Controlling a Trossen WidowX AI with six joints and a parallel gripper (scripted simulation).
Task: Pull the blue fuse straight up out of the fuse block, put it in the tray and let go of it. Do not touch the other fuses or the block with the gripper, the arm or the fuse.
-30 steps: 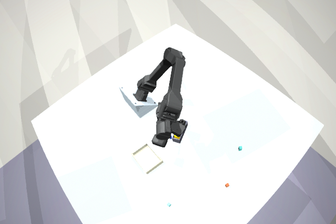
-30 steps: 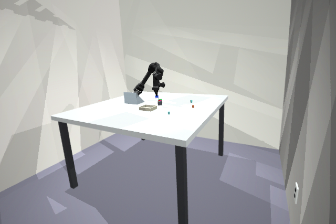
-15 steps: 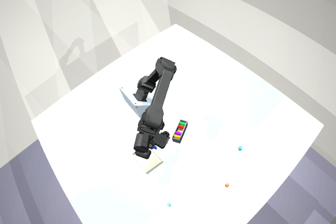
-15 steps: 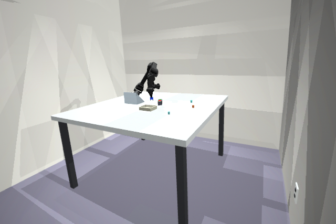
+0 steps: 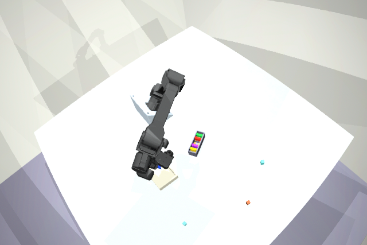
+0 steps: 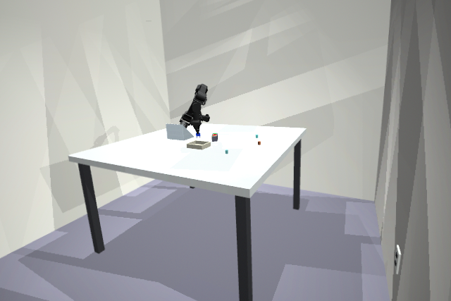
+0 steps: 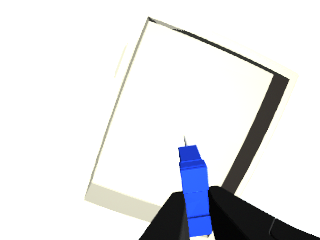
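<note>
My gripper tip is 90 mm above the beige tray. From my gripper tip the other things lie so: blue fuse 10 mm below.
</note>
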